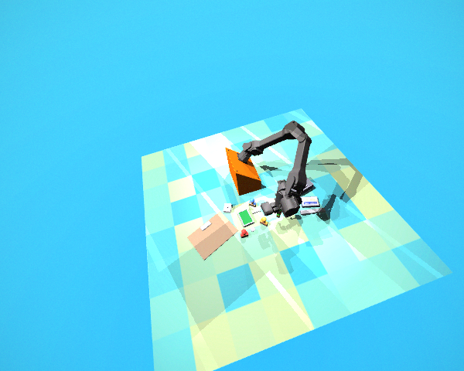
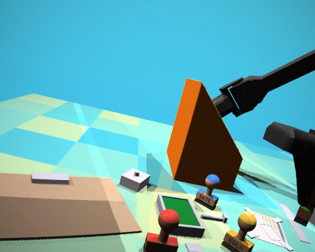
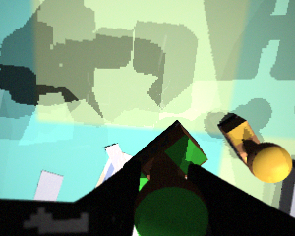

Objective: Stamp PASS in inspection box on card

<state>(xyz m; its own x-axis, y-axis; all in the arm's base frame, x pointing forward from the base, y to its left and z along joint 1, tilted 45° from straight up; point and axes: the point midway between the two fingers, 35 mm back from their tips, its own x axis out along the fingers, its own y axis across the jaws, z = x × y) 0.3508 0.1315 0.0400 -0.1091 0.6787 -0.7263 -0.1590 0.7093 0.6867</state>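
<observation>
My gripper tip is now 5 cm past the green ink pad, 17 cm to the left of it and 9 cm above it. Also, from my gripper tip: yellow hold stamp 8 cm to the right, 8 cm below; card 9 cm behind, 10 cm below; green-knobbed stamp right at my gripper tip.
</observation>
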